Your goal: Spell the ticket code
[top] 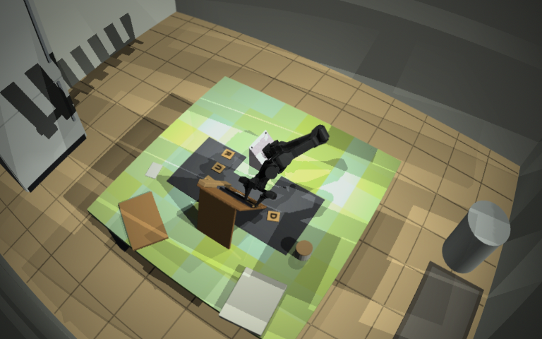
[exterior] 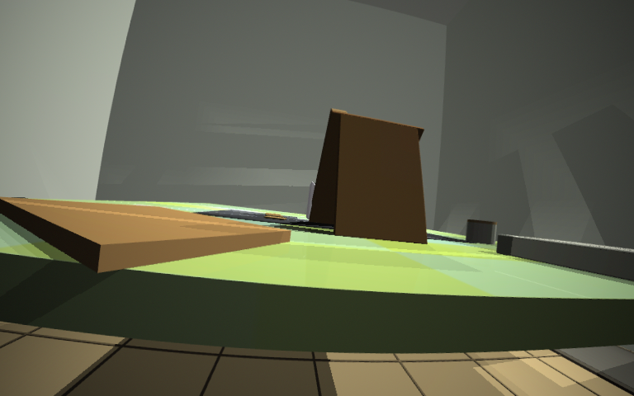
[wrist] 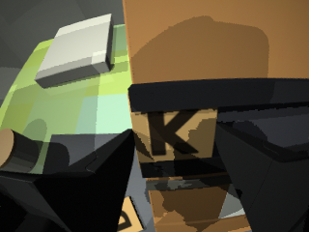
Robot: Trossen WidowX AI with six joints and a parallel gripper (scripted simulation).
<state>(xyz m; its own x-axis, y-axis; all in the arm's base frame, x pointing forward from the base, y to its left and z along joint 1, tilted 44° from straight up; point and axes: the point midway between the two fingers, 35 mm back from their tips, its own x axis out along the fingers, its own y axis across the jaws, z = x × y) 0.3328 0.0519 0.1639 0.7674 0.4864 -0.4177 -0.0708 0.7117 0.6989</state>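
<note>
The white ticket is 50 mm behind my gripper tip, 100 mm to the right of it and 80 mm below it. Also, from my gripper tip: dark mat 150 mm behind, 140 mm to the right, 160 mm below; flat wooden slab 360 mm ahead, 440 mm to the right, 150 mm below; card 90 mm ahead, 620 mm to the right, 160 mm below.
</note>
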